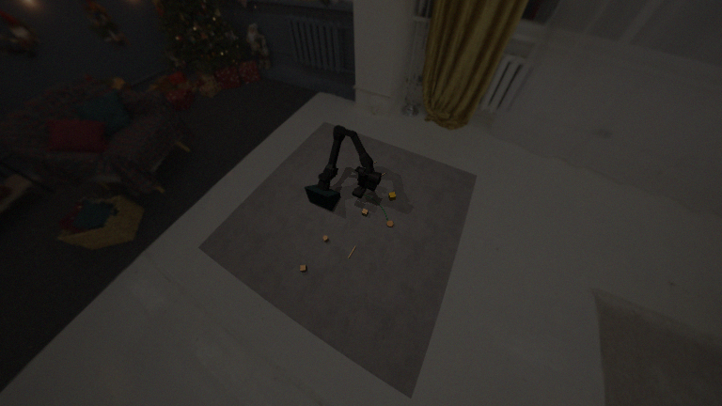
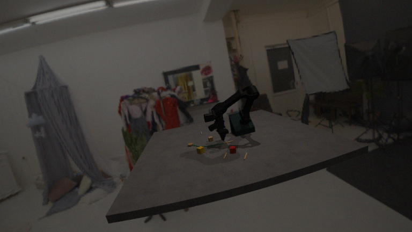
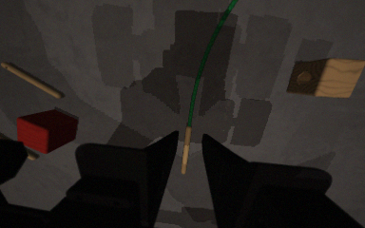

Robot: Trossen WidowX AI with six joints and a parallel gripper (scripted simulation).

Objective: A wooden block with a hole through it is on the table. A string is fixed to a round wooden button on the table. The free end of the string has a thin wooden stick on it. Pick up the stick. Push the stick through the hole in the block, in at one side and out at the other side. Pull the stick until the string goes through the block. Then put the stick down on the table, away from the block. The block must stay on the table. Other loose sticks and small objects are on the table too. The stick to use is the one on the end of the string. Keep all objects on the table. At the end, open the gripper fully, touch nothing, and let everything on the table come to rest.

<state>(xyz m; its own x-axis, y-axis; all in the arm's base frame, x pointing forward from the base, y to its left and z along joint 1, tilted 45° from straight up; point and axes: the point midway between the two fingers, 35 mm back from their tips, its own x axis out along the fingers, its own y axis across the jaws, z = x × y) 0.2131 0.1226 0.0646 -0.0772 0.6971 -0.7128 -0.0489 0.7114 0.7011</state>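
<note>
My gripper tip is 2 cm past the thin wooden stick and 2 cm above it. The rest, counted from my gripper tip: red cube 17 cm to the left, 3 cm behind, 1 cm below; then wooden block 12 cm to the right, 8 cm ahead, 1 cm below; then yellow cube 17 cm ahead, 7 cm to the left, 1 cm below.
</note>
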